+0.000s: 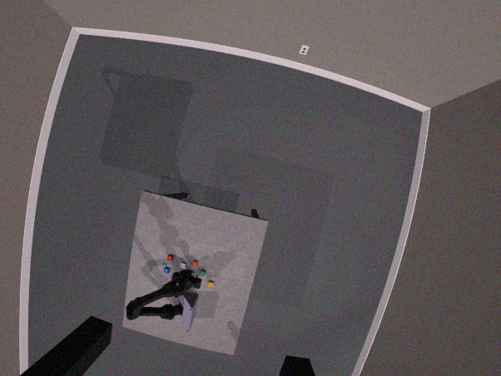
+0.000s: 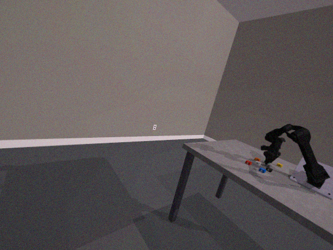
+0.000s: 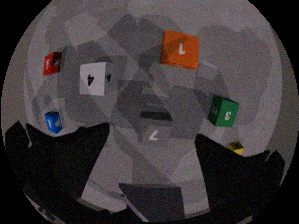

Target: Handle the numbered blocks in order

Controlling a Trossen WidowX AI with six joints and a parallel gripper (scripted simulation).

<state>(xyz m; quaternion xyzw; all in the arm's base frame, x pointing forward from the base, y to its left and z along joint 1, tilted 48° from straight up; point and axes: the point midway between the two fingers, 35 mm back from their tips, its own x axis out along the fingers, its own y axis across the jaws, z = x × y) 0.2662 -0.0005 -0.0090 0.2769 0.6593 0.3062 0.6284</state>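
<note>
My gripper tip is 70 mm short of the red block, 170 mm to the right of it and 10 mm above it. From my gripper tip the other things lie so: dark block (40 mm behind, 90 mm to the left, 10 mm below); green block (30 mm ahead, 80 mm to the right, 10 mm below); orange block (80 mm ahead, 10 mm to the right, 10 mm below).
</note>
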